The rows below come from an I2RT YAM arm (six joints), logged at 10 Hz.
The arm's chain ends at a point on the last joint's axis. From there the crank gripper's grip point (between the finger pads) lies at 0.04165 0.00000 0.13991 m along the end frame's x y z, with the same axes.
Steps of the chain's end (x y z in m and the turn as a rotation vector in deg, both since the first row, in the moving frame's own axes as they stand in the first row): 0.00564, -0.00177, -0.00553, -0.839, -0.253, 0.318; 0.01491, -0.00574, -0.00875, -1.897, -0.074, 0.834; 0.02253, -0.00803, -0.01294, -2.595, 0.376, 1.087; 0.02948, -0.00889, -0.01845, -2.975, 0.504, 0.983
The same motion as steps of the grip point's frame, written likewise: 0.00502, 0.00051, -0.00536, -0.839, -0.253, 0.318; 0.01469, -0.00050, -0.00878, -1.897, -0.074, 0.834; 0.02338, -0.00090, -0.01338, -2.595, 0.376, 1.087; 0.03064, -0.00091, -0.01903, -2.975, 0.504, 0.983
